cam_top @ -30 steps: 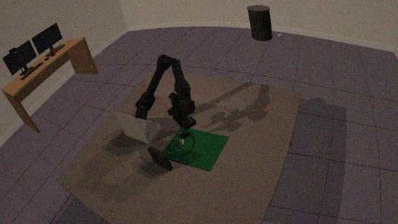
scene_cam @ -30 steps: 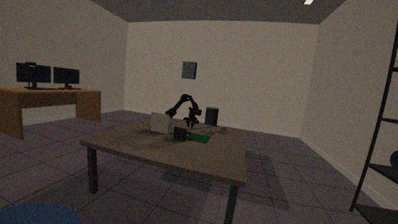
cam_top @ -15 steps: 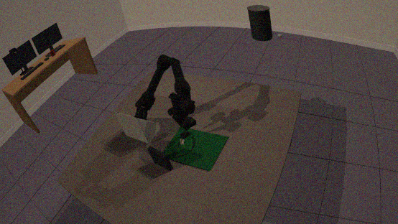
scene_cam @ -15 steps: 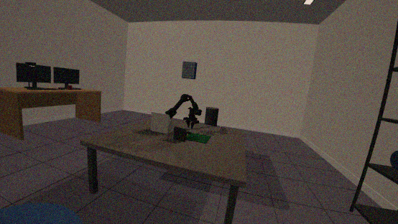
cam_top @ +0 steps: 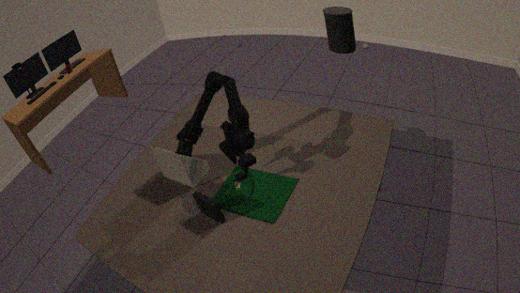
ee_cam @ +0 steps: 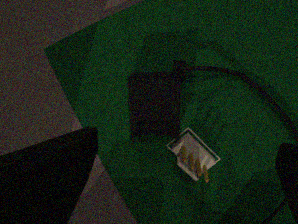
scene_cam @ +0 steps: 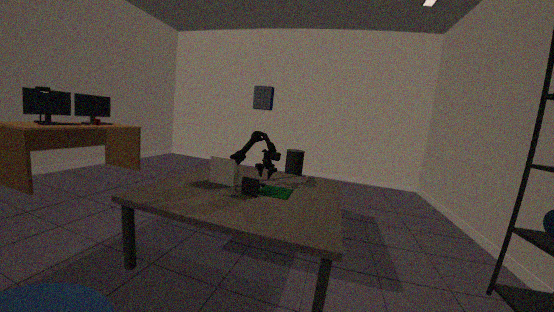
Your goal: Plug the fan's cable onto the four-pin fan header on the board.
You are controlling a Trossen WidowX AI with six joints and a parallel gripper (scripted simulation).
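The dark fan plug is 6 cm below my gripper tip and 2 cm behind it. Also, from my gripper tip: green board: 8 cm below, 7 cm ahead, 6 cm to the right; then dark fan: 22 cm to the right, 3 cm behind, 1 cm below.
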